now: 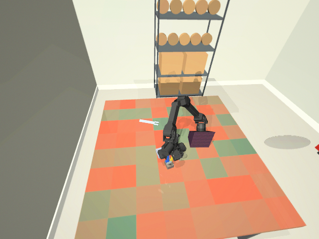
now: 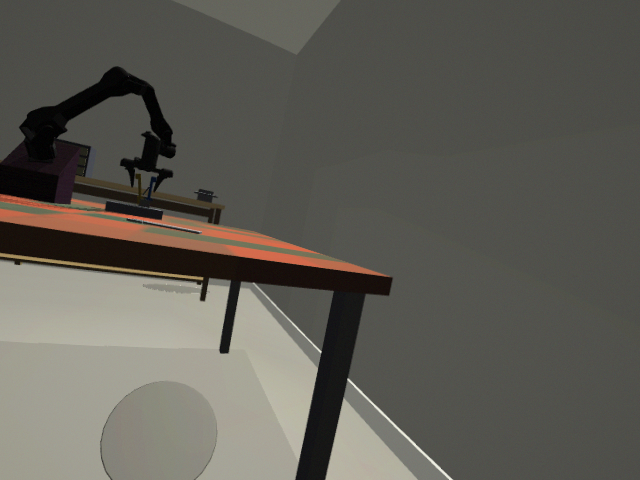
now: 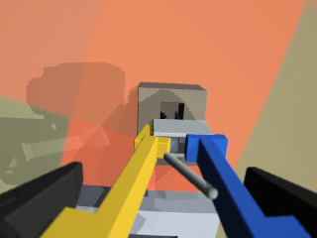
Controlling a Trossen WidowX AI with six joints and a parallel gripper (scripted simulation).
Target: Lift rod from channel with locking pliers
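My gripper tip is now 20 mm past the yellow handle. From my gripper tip the other things lie so: grey rod: 10 mm behind, 110 mm to the right, 90 mm below; then tan holster: 10 mm ahead, 90 mm below; then grey channel block: 10 mm behind, 110 mm to the right, 80 mm below.
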